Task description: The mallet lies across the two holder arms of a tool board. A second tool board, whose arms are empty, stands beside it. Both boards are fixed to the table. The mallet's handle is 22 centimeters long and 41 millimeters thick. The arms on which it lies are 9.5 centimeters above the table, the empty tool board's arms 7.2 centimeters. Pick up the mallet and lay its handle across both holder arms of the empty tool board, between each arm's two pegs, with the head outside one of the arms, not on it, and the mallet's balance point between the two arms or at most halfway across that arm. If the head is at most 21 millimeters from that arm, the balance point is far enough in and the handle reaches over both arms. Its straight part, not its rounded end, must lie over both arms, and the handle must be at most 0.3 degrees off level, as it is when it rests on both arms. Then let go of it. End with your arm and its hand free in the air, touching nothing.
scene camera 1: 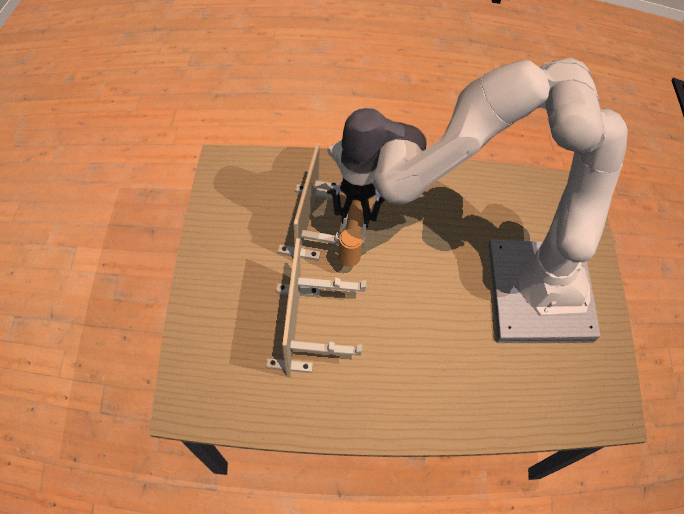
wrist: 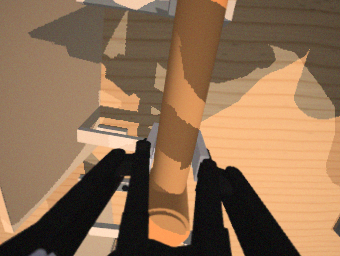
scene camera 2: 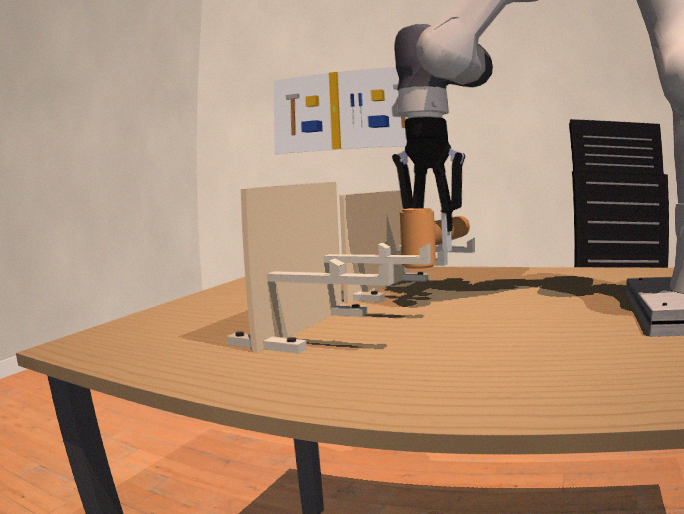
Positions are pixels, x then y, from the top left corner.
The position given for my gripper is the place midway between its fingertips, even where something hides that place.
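Labels:
My gripper is there in scene camera 1 (354,230) and in scene camera 2 (434,251), and the wrist view (175,136) has the gripper as well. A mallet shows in scene camera 1 and scene camera 2, and also in the wrist view (195,38). There is one spot on the mallet that I see both at (scene camera 2: 418,228) and at (scene camera 1: 354,253). On a tool board, (wrist: 58,58) and (scene camera 1: 309,197) are the same spot.

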